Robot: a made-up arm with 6 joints.
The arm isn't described. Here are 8 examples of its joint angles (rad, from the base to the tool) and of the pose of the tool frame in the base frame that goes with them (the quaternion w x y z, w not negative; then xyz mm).
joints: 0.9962 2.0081 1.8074 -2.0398 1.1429 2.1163
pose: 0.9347 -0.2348 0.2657 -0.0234 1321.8 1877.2 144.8
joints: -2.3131 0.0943 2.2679 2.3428 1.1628 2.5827
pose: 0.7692 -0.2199 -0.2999 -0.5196 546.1 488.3 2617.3
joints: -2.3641 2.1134 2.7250 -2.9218 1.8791 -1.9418
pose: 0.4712 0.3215 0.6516 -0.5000 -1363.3 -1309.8 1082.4
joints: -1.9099 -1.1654 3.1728 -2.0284 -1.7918 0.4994
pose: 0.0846 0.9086 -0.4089 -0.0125 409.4 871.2 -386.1
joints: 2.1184 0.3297 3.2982 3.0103 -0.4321 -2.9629
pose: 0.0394 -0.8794 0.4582 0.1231 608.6 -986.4 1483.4
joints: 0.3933 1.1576 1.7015 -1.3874 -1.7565 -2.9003
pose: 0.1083 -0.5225 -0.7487 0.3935 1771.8 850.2 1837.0
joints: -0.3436 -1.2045 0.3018 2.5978 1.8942 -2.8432
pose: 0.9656 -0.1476 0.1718 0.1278 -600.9 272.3 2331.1
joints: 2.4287 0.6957 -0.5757 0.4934 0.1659 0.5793
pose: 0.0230 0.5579 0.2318 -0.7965 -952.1 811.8 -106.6
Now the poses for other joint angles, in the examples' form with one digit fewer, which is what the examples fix.
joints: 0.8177 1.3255 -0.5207 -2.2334 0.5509 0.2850
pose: 0.675 0.100 0.458 -0.570 454 418 -625
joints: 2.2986 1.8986 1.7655 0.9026 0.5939 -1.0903
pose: 0.175 0.130 0.058 0.974 -1627 1754 403
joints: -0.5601 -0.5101 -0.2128 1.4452 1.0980 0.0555
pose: 0.604 -0.736 -0.297 0.081 935 -471 1978
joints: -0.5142 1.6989 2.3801 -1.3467 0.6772 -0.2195
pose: 0.533 0.540 -0.646 -0.083 1672 -1022 1641
